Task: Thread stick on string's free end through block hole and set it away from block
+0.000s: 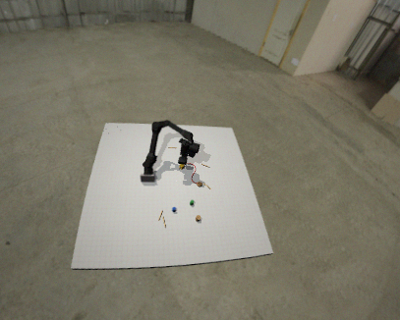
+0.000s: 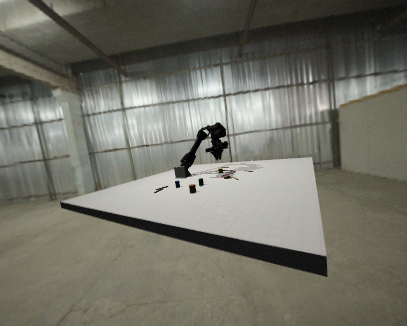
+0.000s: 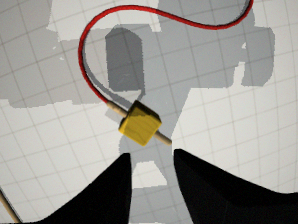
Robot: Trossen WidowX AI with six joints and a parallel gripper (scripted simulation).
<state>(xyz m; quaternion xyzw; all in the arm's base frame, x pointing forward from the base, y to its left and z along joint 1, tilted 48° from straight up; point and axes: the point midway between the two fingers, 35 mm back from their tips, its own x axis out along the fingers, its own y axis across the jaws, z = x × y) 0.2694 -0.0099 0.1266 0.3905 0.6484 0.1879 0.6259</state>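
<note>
My gripper tip is 80 mm above the yellowish block and 10 mm to the right of it. Round my gripper tip: green piece (330 mm to the right, 80 mm below, 30 mm ahead); round wooden button (170 mm to the right, 120 mm ahead, 90 mm below); thin wooden stick (80 mm below, 20 mm to the left, 10 mm ahead).
</note>
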